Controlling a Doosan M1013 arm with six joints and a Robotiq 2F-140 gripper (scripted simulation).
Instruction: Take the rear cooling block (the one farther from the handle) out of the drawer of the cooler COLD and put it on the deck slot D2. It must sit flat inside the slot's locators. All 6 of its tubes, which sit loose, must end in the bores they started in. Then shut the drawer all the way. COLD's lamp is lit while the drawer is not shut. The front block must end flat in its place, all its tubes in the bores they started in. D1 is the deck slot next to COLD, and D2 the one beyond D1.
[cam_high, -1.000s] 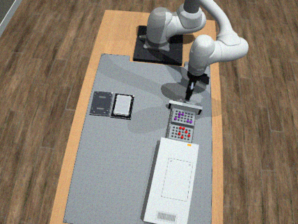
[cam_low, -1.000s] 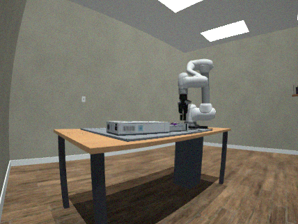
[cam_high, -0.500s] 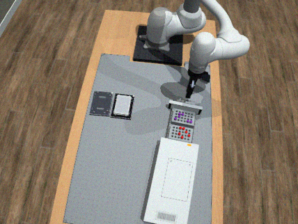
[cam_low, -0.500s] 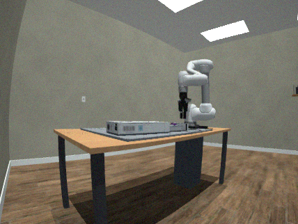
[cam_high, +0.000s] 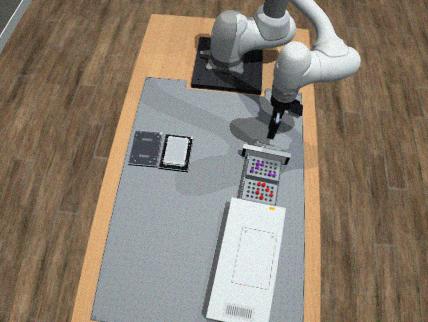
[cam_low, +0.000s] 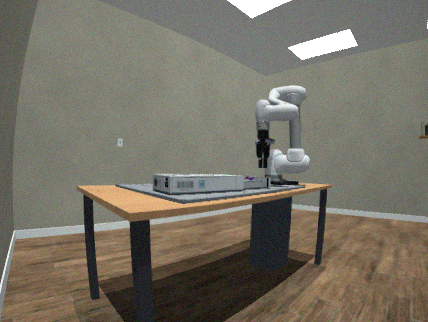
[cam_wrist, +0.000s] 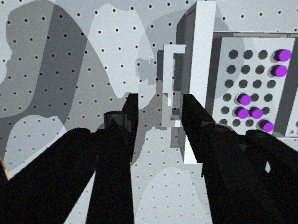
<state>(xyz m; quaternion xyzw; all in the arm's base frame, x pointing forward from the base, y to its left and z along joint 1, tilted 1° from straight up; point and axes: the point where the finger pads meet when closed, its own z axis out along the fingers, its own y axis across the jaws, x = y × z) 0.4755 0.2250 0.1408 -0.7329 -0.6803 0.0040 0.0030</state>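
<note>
The cooling block is 220 mm ahead of my hand, 20 mm to the right of it and 130 mm below it. Also, from my hand: deck slot D2 (80 mm ahead, 500 mm to the right, 160 mm below); then white cooler (320 mm ahead, 20 mm to the right, 120 mm below).
</note>
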